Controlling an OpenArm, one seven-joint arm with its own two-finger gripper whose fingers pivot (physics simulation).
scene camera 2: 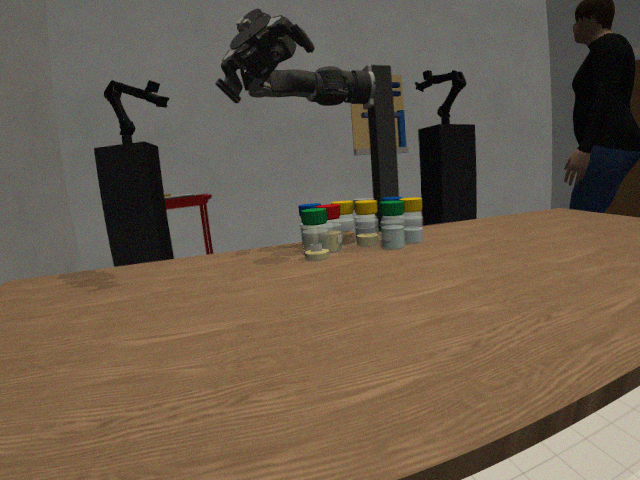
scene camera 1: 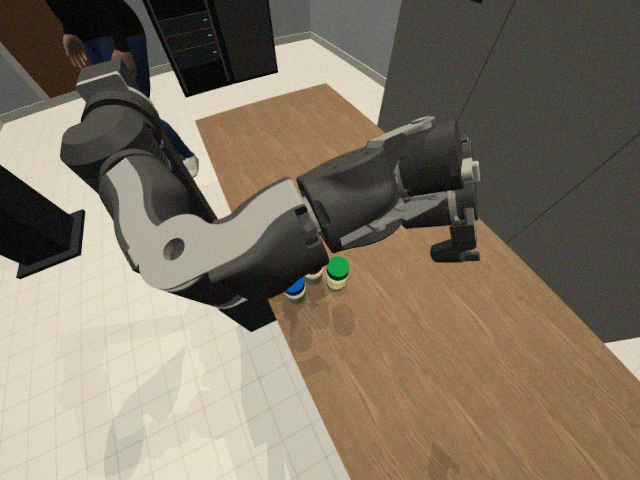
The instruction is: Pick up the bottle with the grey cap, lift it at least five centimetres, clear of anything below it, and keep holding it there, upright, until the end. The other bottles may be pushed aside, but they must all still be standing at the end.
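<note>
The bottle with the grey cap [scene camera 2: 364, 199] stands at the back of the bottle group in scene camera 2; a thin strip of its cap shows behind a yellow-capped bottle [scene camera 2: 366, 222]. It does not show in scene camera 1, where the arm covers much of the group. Around it stand other bottles, upright: green-capped [scene camera 1: 337, 268] [scene camera 2: 314, 217], red-capped [scene camera 1: 314, 274] [scene camera 2: 329, 211], blue-capped [scene camera 1: 295, 287] [scene camera 2: 309, 207], and more yellow, green and blue caps. My gripper [scene camera 1: 470, 212] [scene camera 2: 272, 73] is open, fingers spread wide, high above the table and apart from the bottles.
The wooden table [scene camera 1: 439, 335] [scene camera 2: 310, 351] carries the bottles near its edge on the robot's side. A dark grey cabinet [scene camera 1: 558, 180] stands along the table's far side in scene camera 1. A person [scene camera 1: 103, 25] [scene camera 2: 602, 93] stands beyond the table. Two small arms on black pedestals [scene camera 2: 133, 201] [scene camera 2: 447, 170] stand behind.
</note>
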